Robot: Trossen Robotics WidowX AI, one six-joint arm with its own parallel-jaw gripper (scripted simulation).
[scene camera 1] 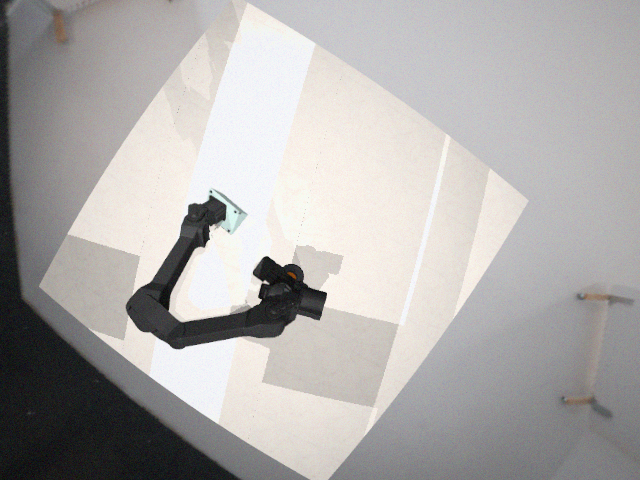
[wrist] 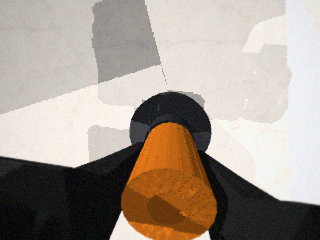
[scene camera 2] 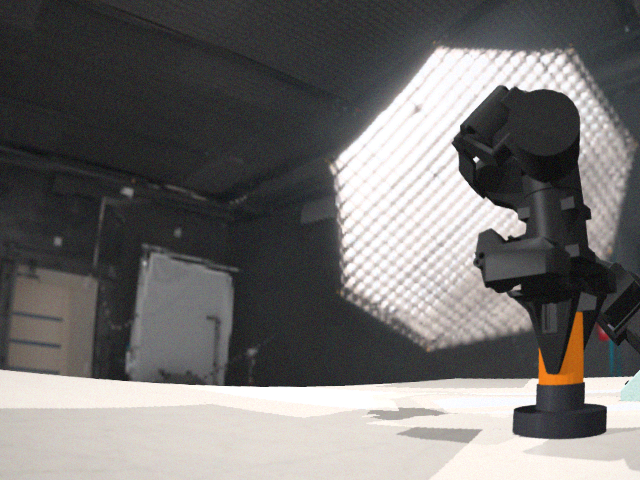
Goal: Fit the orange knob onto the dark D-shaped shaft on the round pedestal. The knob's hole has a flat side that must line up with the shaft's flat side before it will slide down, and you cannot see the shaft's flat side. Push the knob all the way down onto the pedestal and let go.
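The gripper (scene camera 2: 562,372) appears also in scene camera 1 (scene camera 1: 289,278) and in the wrist view (wrist: 169,151). Visible in scene camera 2: an orange knob (scene camera 2: 571,372) and a round pedestal (scene camera 2: 560,412).
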